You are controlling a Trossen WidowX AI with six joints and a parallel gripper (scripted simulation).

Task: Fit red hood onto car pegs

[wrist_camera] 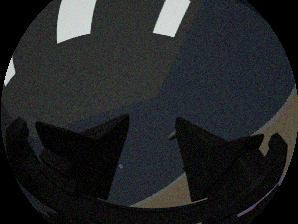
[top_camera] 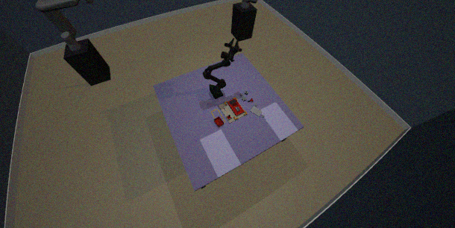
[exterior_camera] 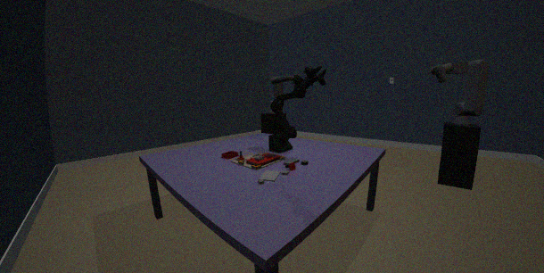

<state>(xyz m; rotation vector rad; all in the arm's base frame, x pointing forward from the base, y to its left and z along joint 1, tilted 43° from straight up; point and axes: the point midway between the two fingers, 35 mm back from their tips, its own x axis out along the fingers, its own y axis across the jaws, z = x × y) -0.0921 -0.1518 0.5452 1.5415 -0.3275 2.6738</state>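
My gripper tip is now 58 cm above the red hood, 51 cm short of it and 41 cm to the left of it. Round my gripper tip: grey flat plate 58 cm below, 56 cm ahead, 3 cm to the left; then jig 57 cm below, 44 cm ahead, 19 cm to the right.
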